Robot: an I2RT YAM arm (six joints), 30 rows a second.
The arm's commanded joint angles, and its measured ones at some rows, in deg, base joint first. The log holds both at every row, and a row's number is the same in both.
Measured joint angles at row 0:
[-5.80, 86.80, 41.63, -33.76, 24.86, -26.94]
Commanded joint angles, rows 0 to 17:
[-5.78, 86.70, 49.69, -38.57, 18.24, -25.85]
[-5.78, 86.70, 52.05, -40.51, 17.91, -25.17]
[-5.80, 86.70, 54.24, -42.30, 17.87, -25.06]
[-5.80, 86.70, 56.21, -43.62, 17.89, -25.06]
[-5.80, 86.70, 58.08, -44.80, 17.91, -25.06]
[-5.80, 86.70, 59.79, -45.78, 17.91, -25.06]
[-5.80, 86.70, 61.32, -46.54, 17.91, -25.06]
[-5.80, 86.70, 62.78, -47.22, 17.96, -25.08]
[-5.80, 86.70, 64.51, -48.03, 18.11, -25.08]
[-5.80, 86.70, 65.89, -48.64, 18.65, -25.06]
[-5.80, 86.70, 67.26, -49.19, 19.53, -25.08]
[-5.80, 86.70, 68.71, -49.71, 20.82, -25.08]
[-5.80, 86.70, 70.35, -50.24, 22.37, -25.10]
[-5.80, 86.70, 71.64, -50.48, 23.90, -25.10]
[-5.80, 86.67, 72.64, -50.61, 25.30, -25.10]
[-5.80, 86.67, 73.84, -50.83, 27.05, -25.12]
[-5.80, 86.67, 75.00, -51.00, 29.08, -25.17]
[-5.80, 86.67, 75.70, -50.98, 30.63, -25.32]
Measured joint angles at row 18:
[-5.82, 86.80, 72.29, -50.85, 24.25, -25.61]
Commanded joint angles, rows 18 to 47:
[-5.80, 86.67, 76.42, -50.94, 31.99, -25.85]
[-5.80, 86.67, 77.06, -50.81, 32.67, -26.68]
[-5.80, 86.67, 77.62, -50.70, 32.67, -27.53]
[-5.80, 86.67, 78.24, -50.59, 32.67, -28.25]
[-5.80, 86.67, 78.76, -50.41, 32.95, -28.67]
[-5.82, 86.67, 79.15, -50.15, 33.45, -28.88]
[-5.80, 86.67, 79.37, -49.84, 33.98, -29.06]
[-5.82, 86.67, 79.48, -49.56, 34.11, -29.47]
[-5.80, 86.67, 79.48, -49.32, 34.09, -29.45]
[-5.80, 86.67, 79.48, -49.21, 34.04, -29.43]
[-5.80, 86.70, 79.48, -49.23, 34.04, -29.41]
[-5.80, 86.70, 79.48, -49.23, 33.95, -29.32]
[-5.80, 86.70, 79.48, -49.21, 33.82, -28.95]
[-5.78, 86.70, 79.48, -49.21, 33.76, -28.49]
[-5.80, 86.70, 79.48, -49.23, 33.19, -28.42]
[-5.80, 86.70, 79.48, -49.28, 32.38, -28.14]
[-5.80, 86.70, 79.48, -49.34, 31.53, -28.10]
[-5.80, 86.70, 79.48, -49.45, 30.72, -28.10]
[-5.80, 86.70, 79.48, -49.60, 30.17, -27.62]
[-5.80, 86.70, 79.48, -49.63, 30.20, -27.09]
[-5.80, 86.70, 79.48, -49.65, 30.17, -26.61]
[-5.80, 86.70, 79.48, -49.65, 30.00, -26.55]
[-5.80, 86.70, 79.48, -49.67, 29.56, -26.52]
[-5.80, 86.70, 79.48, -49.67, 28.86, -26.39]
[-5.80, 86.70, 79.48, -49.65, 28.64, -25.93]
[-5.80, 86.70, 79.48, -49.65, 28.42, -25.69]
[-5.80, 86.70, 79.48, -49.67, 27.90, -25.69]
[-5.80, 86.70, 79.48, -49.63, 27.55, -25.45]
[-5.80, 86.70, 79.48, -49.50, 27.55, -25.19]
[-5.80, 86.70, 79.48, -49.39, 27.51, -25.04]
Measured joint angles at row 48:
[-5.82, 86.80, 77.30, -49.71, 29.02, -26.89]
